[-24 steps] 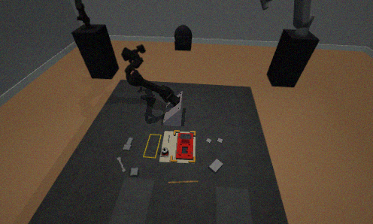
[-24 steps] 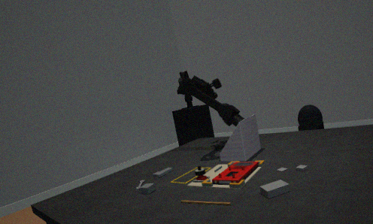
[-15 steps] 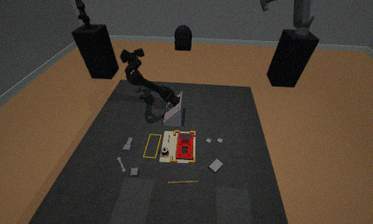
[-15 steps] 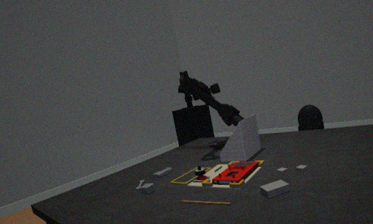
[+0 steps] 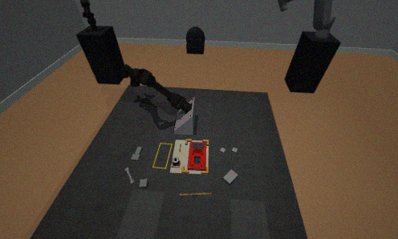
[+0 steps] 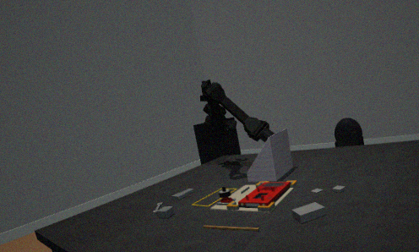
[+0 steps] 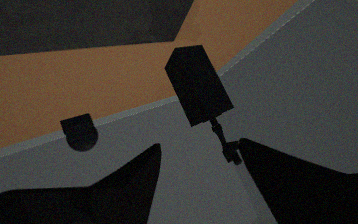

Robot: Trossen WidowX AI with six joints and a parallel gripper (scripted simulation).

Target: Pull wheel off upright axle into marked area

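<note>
The dark wheel lies 680 mm ahead of my gripper tip, 470 mm to the left of it and 170 mm below it. The rest, counted from my gripper tip: wooden stick: 850 mm ahead, 600 mm to the left, 210 mm below.
</note>
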